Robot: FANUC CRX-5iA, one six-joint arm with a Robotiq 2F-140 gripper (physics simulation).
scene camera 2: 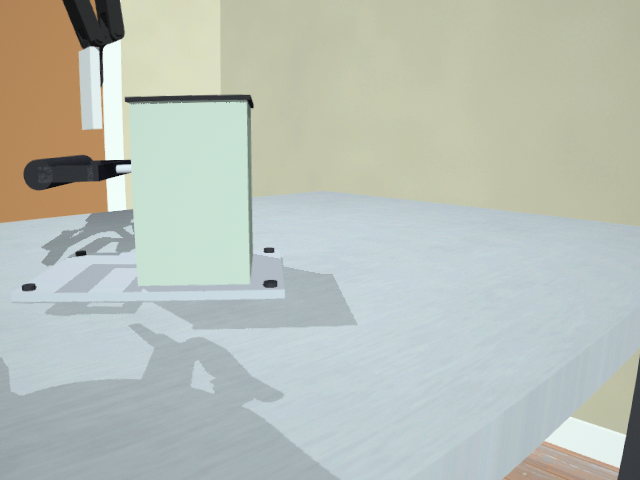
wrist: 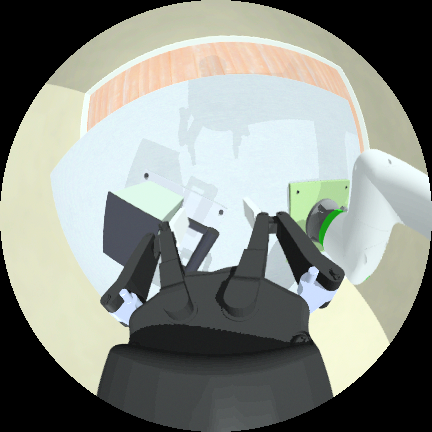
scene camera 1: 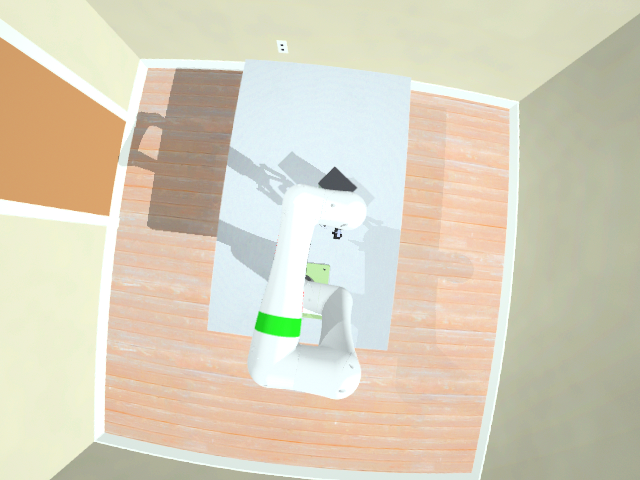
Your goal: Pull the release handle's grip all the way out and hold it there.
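The release handle's black grip sticks out from the side of a pale green box with a dark top. A short light rod shows between grip and box. The box stands on a white bolted plate. My gripper is open and empty. In scene camera 2, one white finger pad hangs above the grip, apart from it; the other finger does not show there. In the wrist view the left finger overlaps the box's edge. The arm hides the handle in scene camera 1.
The box and plate stand on a pale grey table. The arm reaches over it from its green base plate. The table's edge shows at the lower right of scene camera 2.
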